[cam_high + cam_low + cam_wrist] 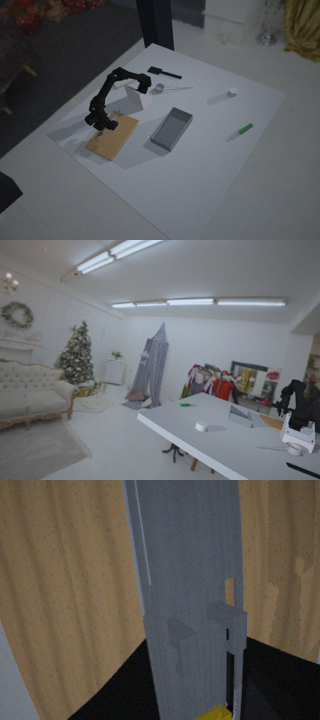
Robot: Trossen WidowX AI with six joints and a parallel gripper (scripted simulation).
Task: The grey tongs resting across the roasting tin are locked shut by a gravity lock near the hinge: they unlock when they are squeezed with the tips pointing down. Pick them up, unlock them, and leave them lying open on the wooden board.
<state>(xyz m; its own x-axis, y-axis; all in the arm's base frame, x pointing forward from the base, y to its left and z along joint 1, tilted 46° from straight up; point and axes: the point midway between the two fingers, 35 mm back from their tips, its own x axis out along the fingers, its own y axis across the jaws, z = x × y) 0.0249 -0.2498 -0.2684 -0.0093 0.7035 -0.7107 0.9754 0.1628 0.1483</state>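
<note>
My gripper tip is 80 mm above the wooden board and 10 mm to the right of it. Also, from my gripper tip: yellow lock piece (40 mm above, 10 mm to the left); then black spatula (710 mm to the left, 130 mm behind, 80 mm below); then grey roasting tin (320 mm ahead, 300 mm to the left, 60 mm below).
</note>
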